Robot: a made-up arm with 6 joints.
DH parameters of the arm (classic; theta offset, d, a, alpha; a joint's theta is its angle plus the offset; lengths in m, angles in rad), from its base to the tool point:
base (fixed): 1.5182 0 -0.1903 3.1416
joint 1: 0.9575 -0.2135 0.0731 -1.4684
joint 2: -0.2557 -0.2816 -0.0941 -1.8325
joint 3: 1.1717 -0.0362 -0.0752 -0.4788
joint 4: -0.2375 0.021 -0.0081 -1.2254
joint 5: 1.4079 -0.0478 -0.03 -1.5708
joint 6: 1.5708 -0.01 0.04 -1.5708
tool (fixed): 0 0.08 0 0
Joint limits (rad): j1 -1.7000..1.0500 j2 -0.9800..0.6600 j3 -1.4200..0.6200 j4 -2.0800..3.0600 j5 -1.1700..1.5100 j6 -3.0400..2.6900
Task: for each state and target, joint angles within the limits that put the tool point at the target. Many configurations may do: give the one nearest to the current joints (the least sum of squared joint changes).
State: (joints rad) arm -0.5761 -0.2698 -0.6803 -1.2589 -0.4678 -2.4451
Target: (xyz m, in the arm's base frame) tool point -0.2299 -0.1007 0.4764
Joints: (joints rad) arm -0.3473 -0.9800 -1.2581 -1.4181 -0.6437 -1.9138
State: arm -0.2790 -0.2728 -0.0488 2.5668 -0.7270 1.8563
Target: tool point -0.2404 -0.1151 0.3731
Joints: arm -0.6872 -0.3610 -0.3025 2.5757 -0.4574 1.6560
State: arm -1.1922 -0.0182 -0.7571 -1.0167 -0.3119 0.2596
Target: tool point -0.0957 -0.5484 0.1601
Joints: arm -1.7000 0.5629 -0.7892 -1.1143 -0.5640 0.0889
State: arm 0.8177 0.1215 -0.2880 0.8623 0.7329 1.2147
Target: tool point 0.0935 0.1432 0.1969
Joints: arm 1.0500 0.5800 -0.5740 1.0734 1.0417 1.0895
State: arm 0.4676 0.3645 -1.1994 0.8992 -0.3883 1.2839
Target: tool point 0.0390 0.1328 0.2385
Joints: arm 1.0500 0.6600 -0.7106 0.9557 0.1558 1.2548
